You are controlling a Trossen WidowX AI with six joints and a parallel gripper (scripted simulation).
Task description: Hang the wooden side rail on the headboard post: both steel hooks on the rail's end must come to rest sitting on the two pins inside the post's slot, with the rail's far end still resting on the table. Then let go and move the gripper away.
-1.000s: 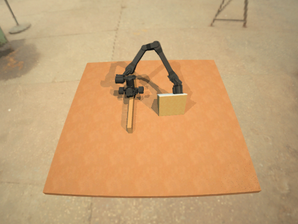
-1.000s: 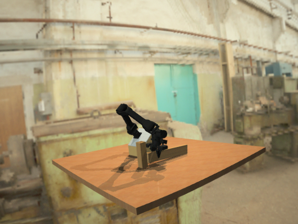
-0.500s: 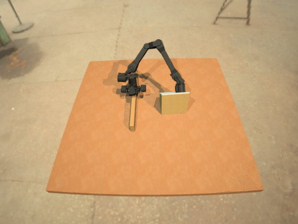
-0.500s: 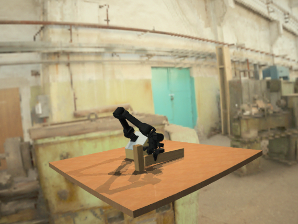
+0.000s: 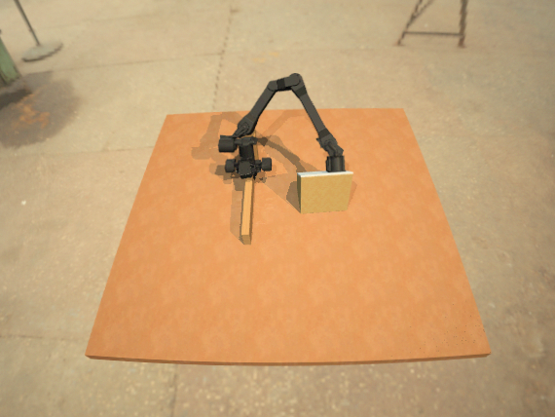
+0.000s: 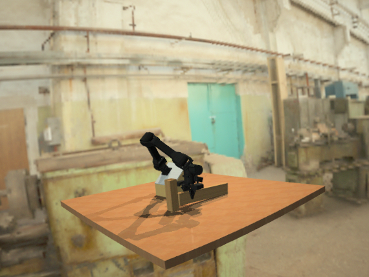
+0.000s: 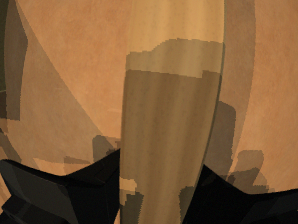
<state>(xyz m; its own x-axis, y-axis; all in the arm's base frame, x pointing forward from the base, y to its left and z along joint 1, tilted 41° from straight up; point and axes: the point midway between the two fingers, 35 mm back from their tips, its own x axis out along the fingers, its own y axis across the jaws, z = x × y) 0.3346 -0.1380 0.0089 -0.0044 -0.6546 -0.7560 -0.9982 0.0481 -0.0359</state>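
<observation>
The headboard post lies 1 cm behind my gripper tip, 13 cm to the right of it and 4 cm above it.
</observation>
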